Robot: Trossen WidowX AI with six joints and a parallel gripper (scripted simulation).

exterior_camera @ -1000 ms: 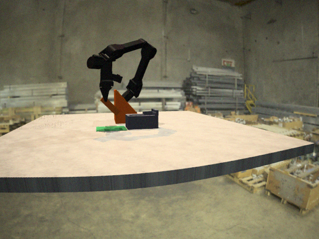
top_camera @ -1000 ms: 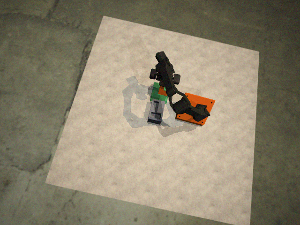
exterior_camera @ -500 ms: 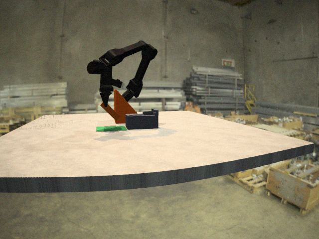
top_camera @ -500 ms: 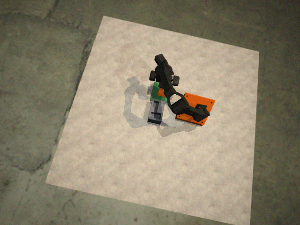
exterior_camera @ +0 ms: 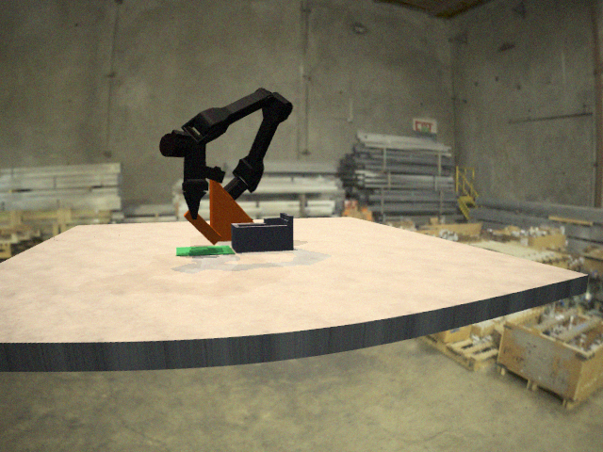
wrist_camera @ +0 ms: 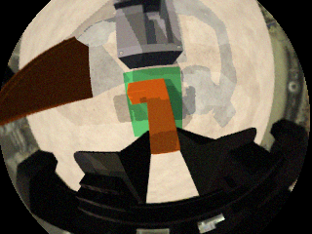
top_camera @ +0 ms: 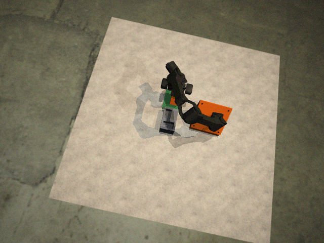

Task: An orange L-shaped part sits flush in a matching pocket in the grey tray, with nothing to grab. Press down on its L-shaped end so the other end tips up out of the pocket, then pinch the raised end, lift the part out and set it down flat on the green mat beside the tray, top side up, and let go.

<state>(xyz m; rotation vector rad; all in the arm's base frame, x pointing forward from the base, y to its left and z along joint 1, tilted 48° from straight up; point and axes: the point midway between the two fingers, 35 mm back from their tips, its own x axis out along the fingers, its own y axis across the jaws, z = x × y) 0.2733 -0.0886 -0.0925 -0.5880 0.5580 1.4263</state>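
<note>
The green mat is 100 mm below my gripper tip and 20 mm to the left of it. From my gripper tip the other things lie so: orange L-shaped part: 30 mm to the left, 30 mm below, 10 mm behind.
</note>
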